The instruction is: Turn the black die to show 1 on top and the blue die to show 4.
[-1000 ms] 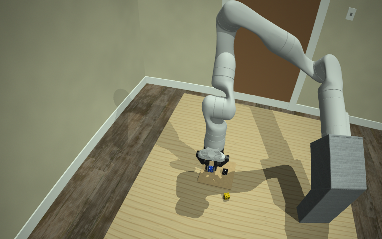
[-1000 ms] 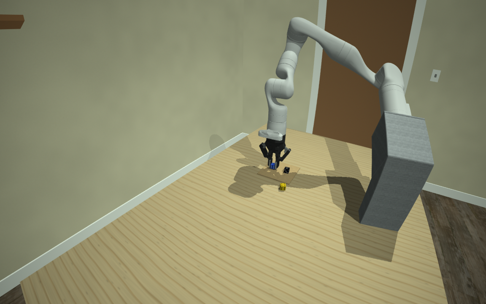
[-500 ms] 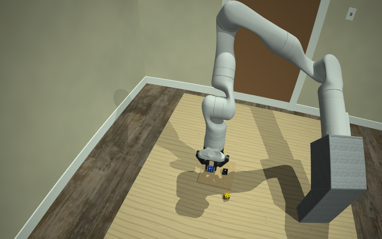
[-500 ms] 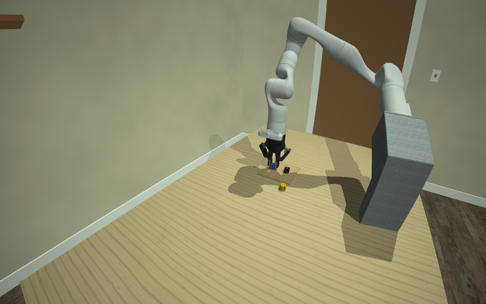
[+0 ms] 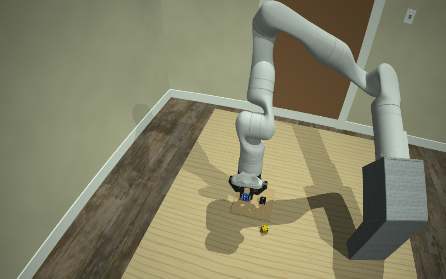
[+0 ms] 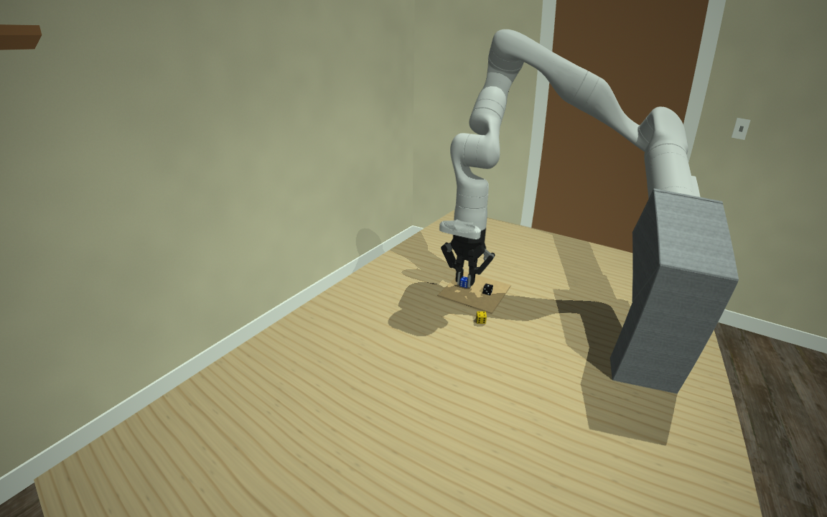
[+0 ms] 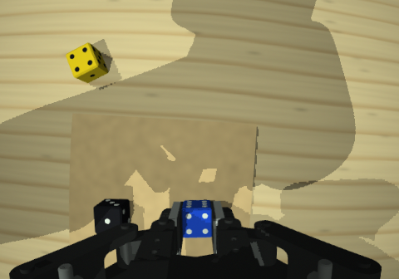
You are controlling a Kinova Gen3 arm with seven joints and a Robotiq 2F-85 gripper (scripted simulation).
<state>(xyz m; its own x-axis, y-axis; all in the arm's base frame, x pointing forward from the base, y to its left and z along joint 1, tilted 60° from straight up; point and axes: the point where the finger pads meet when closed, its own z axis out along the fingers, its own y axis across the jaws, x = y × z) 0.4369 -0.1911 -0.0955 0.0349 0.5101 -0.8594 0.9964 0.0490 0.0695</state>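
Right now the blue die is 1 cm below my hand. Round my hand: yellow die: 11 cm to the left, 8 cm behind, 2 cm below; then black die: 6 cm behind, 1 cm below; then tan mat: 3 cm below, 3 cm behind.
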